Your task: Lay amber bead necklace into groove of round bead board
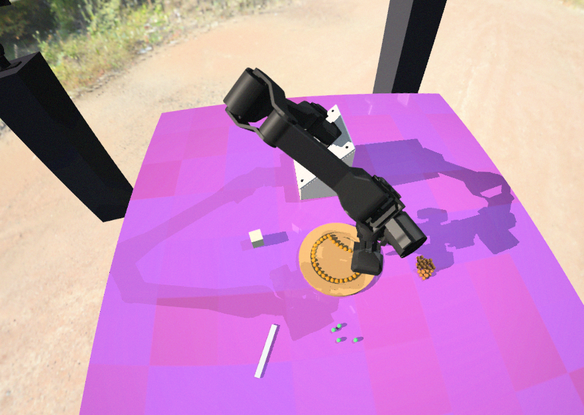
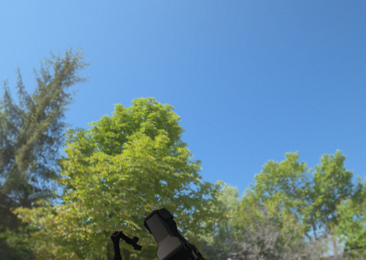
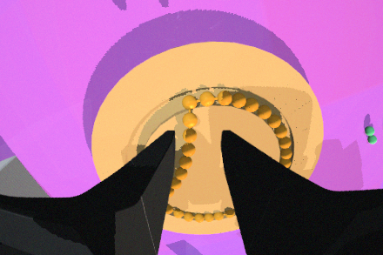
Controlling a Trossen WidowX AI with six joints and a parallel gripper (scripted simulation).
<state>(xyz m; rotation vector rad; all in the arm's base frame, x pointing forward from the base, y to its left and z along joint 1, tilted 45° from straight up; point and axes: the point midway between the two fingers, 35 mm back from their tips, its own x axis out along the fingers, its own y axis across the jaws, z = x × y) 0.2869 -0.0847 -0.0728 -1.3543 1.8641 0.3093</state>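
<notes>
Right now my gripper tip is 50 mm to the left of the round tan bead board, 30 mm above it and 10 mm past it. The rest, counted from my gripper tip: small cream cube: 240 mm to the right, 110 mm behind, 30 mm below; then white bar: 280 mm to the right, 160 mm ahead, 40 mm below.
</notes>
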